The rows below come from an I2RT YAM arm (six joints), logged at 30 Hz.
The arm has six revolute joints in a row. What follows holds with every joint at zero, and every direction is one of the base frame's. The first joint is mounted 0.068 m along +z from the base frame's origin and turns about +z. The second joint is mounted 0.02 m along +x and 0.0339 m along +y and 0.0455 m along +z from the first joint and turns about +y. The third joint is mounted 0.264 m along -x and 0.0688 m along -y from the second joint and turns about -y. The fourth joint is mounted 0.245 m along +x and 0.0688 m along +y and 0.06 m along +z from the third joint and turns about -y. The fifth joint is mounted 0.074 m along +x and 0.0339 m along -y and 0.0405 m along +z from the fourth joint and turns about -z. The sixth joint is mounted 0.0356 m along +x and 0.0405 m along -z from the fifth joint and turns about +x. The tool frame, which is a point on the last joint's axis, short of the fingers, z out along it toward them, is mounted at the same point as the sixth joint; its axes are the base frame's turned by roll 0, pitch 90 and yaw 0 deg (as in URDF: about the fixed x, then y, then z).
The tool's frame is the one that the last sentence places.
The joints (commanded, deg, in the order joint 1, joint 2, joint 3, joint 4, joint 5, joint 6), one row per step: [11.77, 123.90, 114.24, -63.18, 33.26, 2.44]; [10.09, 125.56, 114.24, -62.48, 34.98, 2.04]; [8.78, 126.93, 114.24, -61.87, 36.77, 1.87]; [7.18, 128.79, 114.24, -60.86, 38.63, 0.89]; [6.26, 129.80, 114.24, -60.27, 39.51, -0.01]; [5.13, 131.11, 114.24, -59.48, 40.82, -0.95]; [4.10, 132.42, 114.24, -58.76, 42.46, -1.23]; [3.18, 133.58, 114.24, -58.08, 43.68, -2.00]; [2.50, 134.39, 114.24, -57.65, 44.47, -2.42]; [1.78, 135.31, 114.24, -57.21, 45.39, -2.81]
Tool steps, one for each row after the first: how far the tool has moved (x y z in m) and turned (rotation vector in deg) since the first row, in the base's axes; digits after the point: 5 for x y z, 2 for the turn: [0.00689, -0.01307, -0.01158, -1.94, 0.83, -1.86]; [0.01201, -0.02370, -0.02108, -3.81, 1.39, -3.53]; [0.01841, -0.03672, -0.03424, -6.01, 2.52, -4.85]; [0.02165, -0.04427, -0.04148, -7.17, 3.36, -5.29]; [0.02549, -0.05379, -0.05087, -8.74, 4.31, -6.02]; [0.02875, -0.06278, -0.06023, -10.43, 4.96, -7.24]; [0.03141, -0.07078, -0.06864, -11.84, 5.85, -7.86]; [0.03301, -0.07670, -0.07459, -12.72, 6.47, -8.39]; [0.03455, -0.08305, -0.08138, -13.72, 7.19, -9.01]
